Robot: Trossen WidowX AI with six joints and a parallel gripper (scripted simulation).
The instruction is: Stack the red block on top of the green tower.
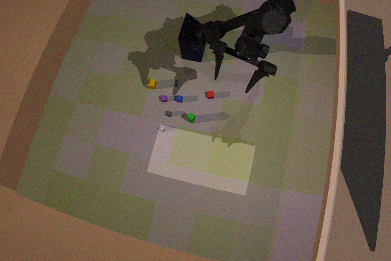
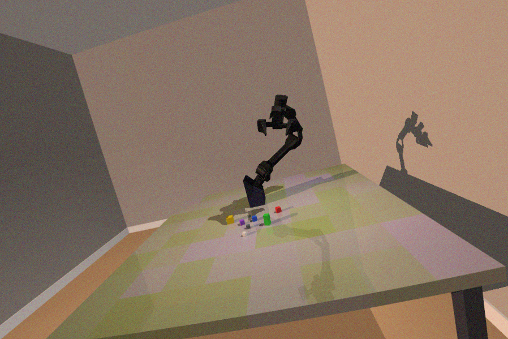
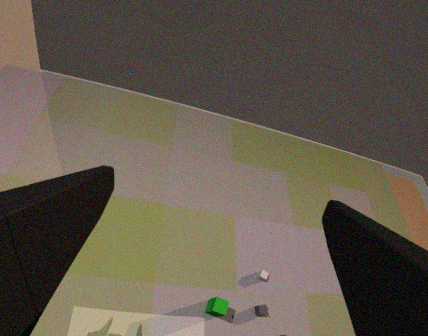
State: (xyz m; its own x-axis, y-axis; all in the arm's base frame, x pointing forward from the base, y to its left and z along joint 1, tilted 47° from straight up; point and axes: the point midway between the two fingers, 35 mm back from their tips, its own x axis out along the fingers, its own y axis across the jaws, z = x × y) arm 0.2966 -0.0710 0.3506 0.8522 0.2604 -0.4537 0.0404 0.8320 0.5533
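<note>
My gripper tip is now 110 mm past the red block, 90 mm to the left of it and 390 mm above it. Also, from my gripper tip: grey block 20 mm ahead, 230 mm to the right, 390 mm below; then blue block 60 mm behind, 210 mm to the right, 390 mm below; then white block 90 mm ahead, 240 mm to the right, 390 mm below.
</note>
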